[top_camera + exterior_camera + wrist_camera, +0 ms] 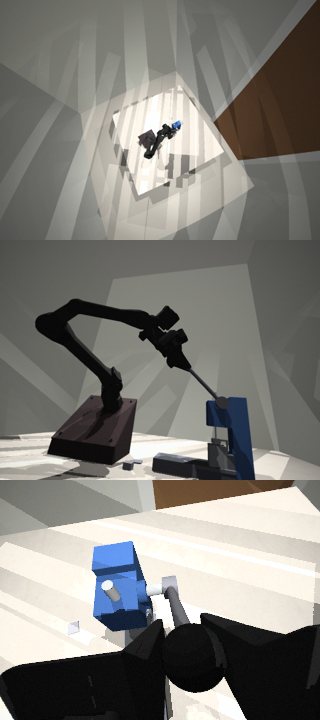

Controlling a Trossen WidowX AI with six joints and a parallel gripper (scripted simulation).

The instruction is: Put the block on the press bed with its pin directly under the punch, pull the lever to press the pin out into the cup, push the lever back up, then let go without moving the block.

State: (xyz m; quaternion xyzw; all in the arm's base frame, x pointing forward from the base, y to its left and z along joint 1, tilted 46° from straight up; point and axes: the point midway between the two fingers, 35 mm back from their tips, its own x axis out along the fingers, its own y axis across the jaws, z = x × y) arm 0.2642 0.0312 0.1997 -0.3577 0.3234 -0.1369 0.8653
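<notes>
My gripper tip is 140 mm above the thin punch rod, 80 mm short of it and 70 mm to the right of it. Round my gripper tip: press lever (30 mm below, 30 mm ahead, 10 mm to the left); then grey part (270 mm below, 160 mm behind, 20 mm to the left).
</notes>
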